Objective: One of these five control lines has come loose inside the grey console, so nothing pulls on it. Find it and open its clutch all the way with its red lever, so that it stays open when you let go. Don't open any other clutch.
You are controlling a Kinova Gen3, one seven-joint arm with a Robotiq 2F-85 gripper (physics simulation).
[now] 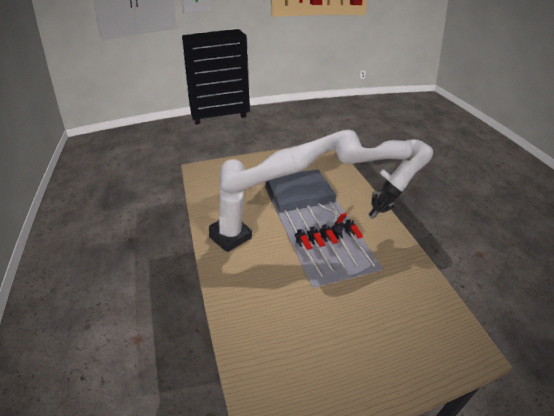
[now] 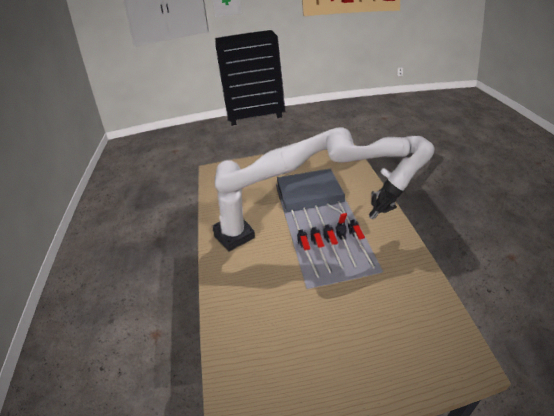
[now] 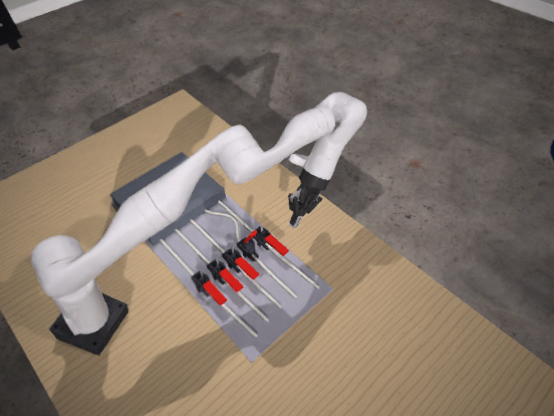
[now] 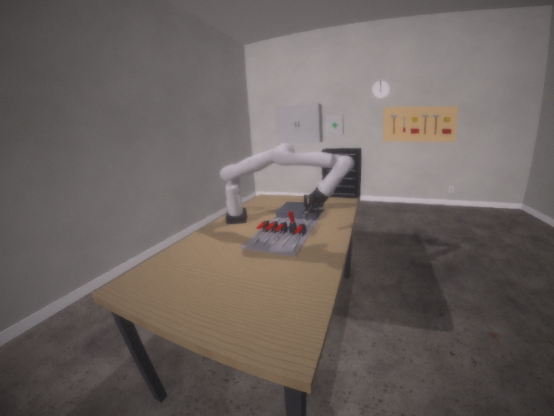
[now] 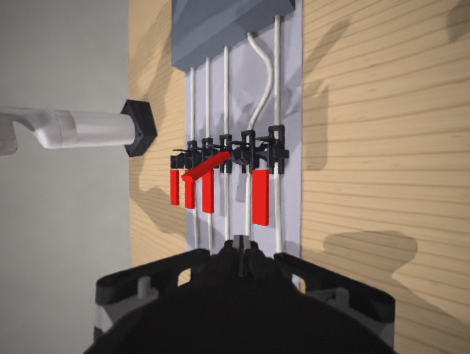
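Pixels of known places: gripper, fingertip midpoint: (image 1: 370,217) (image 2: 370,218) (image 3: 292,226) (image 4: 303,215) (image 5: 240,245); arm's base, link origin: (image 1: 230,228) (image 2: 233,227) (image 3: 89,316) (image 4: 236,212) (image 5: 127,129).
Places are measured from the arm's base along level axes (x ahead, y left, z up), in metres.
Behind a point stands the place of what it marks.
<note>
Five white control lines run from the grey console (image 1: 302,187) @[y 0.262, x 0.352, z -0.011 m] (image 2: 312,190) @[y 0.235, x 0.354, z -0.010 m] (image 5: 225,30) @[y 0.167, x 0.390, z -0.016 m] through black clutches. The line (image 3: 237,227) @[y 0.051, x 0.463, z -0.047 m] (image 5: 270,75) @[y 0.088, x 0.472, z -0.047 m] second from the far side from the robot's base is bowed sideways between console and clutch; the others look straight. Its red lever (image 1: 341,218) @[y -0.070, x 0.446, z 0.051 m] (image 2: 342,218) @[y -0.071, x 0.446, z 0.053 m] (image 3: 251,235) @[y -0.082, x 0.442, z 0.079 m] (image 4: 291,217) @[y -0.065, x 0.449, z 0.045 m] (image 5: 206,166) @[y -0.063, x 0.458, z 0.057 m] stands raised. The other levers lie flat, such as the outermost lever (image 1: 356,230) @[y -0.097, x 0.508, z 0.002 m] (image 3: 276,245) @[y -0.102, x 0.505, z 0.002 m] (image 5: 260,197) @[y -0.098, x 0.511, z 0.002 m]. My gripper (image 1: 372,215) @[y -0.125, x 0.547, z 0.085 m] (image 2: 373,215) @[y -0.125, x 0.547, z 0.085 m] (image 3: 295,222) @[y -0.125, x 0.547, z 0.085 m] (image 5: 240,245) @[y -0.125, x 0.547, z 0.085 m] is shut and empty, above and beyond the outermost clutch, touching no lever.
The clutches stand on a grey-lilac base sheet (image 1: 324,281) @[y -0.298, x 0.329, z -0.054 m] (image 3: 251,350) @[y -0.295, x 0.295, z -0.054 m] on the wooden table (image 1: 280,340) @[y -0.531, x 0.129, z -0.057 m] (image 2: 280,345) @[y -0.556, x 0.176, z -0.057 m]. The arm's black base (image 1: 230,241) @[y -0.070, x -0.004, z -0.010 m] (image 3: 97,342) @[y -0.073, x -0.008, z -0.011 m] is bolted at the table's left side. The arm reaches over the console. A black drawer cabinet (image 1: 217,75) stands by the back wall.
</note>
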